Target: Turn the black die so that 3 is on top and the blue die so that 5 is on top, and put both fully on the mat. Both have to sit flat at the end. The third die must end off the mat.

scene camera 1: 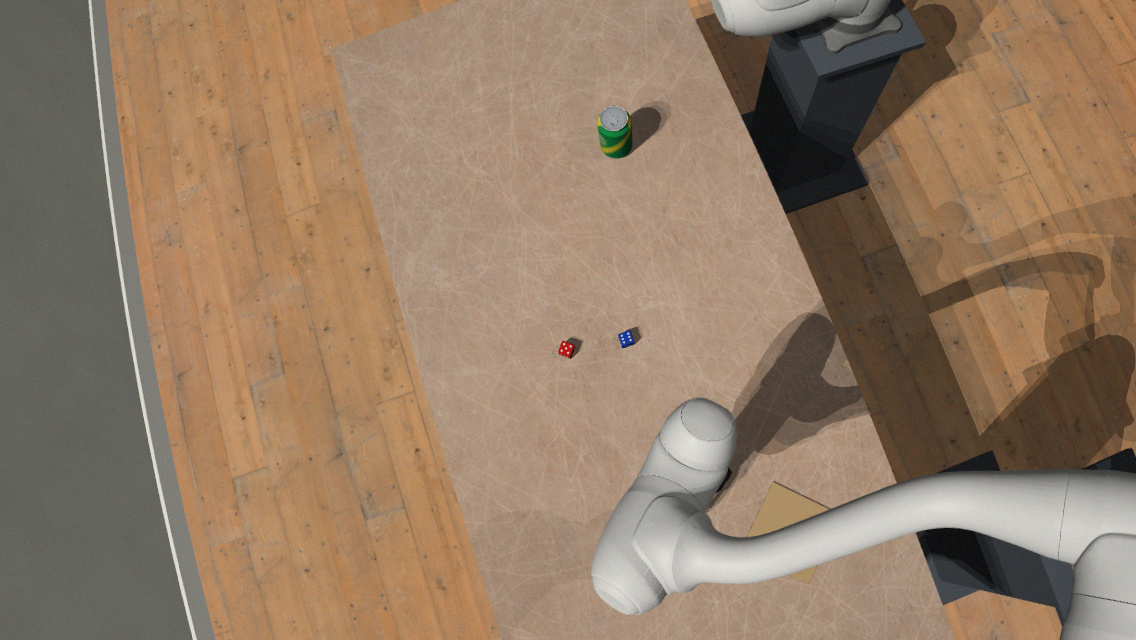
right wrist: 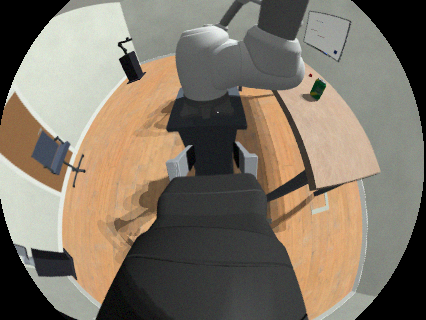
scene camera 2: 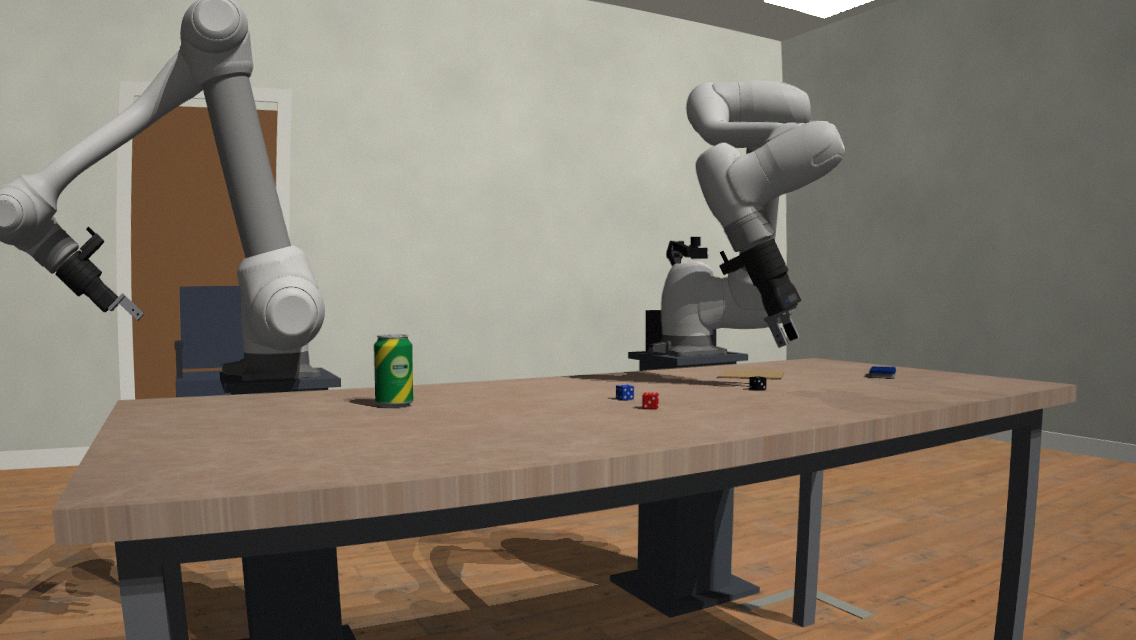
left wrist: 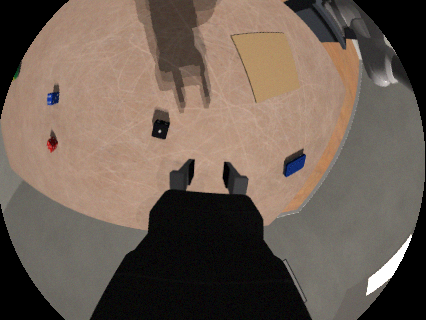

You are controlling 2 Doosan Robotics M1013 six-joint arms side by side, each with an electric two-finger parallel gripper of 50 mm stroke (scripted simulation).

Labels:
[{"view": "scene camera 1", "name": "tan mat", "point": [781,507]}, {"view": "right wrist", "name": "right gripper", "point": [213,151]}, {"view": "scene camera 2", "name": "left gripper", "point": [789,342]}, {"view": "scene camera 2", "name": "right gripper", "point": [141,317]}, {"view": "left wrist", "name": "left gripper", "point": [208,168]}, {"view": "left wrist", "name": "tan mat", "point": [268,62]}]

